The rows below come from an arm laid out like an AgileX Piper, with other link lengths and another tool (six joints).
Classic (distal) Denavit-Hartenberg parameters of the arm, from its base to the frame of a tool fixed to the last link. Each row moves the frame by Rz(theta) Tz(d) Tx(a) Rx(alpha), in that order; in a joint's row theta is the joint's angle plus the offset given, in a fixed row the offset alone. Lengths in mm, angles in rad.
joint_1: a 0; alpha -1.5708; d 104.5; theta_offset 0
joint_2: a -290.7; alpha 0; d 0; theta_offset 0.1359
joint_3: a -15.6; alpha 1.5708; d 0; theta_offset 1.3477
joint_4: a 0; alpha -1.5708; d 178; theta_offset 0
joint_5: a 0; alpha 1.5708; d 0; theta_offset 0
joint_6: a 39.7; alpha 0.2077; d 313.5; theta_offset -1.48
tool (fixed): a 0; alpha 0; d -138.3; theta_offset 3.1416
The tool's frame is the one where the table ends.
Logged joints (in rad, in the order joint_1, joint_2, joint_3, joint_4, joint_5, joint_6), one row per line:
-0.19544, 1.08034, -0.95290, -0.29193, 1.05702, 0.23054
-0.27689, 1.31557, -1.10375, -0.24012, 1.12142, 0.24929
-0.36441, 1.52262, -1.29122, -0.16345, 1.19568, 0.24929
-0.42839, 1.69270, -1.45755, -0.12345, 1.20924, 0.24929
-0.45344, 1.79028, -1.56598, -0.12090, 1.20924, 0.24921
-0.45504, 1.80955, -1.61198, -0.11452, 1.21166, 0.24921
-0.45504, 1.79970, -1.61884, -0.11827, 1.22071, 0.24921
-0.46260, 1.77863, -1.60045, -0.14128, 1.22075, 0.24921
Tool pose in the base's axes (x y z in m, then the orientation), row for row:
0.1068, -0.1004, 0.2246, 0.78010, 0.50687, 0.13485, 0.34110
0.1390, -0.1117, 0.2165, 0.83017, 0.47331, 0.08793, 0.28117
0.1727, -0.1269, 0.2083, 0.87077, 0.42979, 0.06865, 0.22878
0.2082, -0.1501, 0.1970, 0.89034, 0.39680, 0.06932, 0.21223
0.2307, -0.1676, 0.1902, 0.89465, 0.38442, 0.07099, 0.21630
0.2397, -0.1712, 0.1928, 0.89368, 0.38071, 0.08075, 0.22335
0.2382, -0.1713, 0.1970, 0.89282, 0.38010, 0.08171, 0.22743
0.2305, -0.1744, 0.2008, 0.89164, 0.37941, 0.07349, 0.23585
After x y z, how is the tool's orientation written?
As a quaternion, x y z w.
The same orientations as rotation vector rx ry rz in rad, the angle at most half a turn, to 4 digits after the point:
2.0294, 1.3186, 0.3508
2.2246, 1.2683, 0.2356
2.3972, 1.1832, 0.1890
2.4726, 1.1020, 0.1925
2.4792, 1.0653, 0.1967
2.4673, 1.0511, 0.2229
2.4596, 1.0471, 0.2251
2.4456, 1.0406, 0.2016

